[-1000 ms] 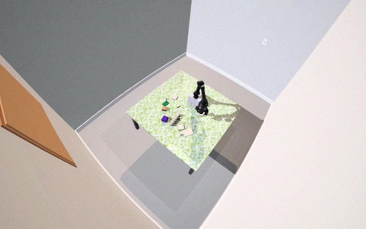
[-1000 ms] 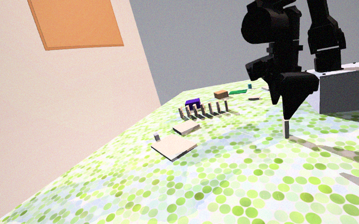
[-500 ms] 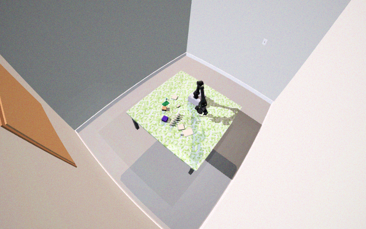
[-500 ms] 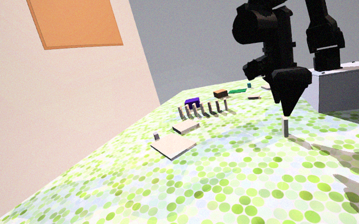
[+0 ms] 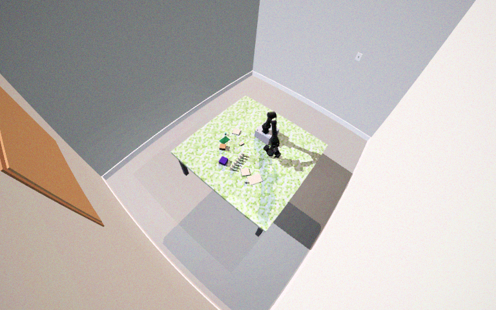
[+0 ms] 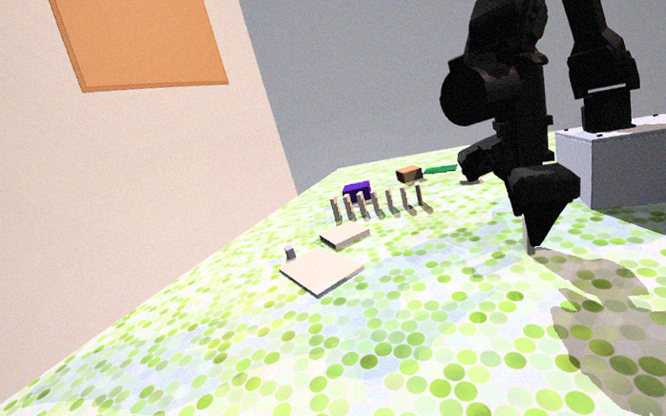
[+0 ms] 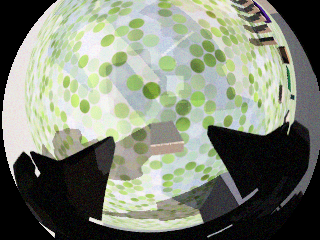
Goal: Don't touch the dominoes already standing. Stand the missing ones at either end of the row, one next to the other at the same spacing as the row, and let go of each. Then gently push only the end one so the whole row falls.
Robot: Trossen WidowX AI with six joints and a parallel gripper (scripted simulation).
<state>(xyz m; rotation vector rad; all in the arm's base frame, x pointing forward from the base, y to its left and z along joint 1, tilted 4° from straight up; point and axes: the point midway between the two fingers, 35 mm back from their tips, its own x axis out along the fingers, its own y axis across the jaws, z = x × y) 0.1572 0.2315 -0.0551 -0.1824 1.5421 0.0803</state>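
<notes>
The brown block lies 440 mm to the right of my gripper tip, 300 mm ahead of it and 20 mm below it. From my gripper tip the other things lie so: small grey cube (400 mm ahead, 30 mm to the left, 20 mm below); then beige tile (510 mm to the right, 30 mm below, 30 mm ahead); then purple block (410 mm ahead, 290 mm to the right, 10 mm below).
</notes>
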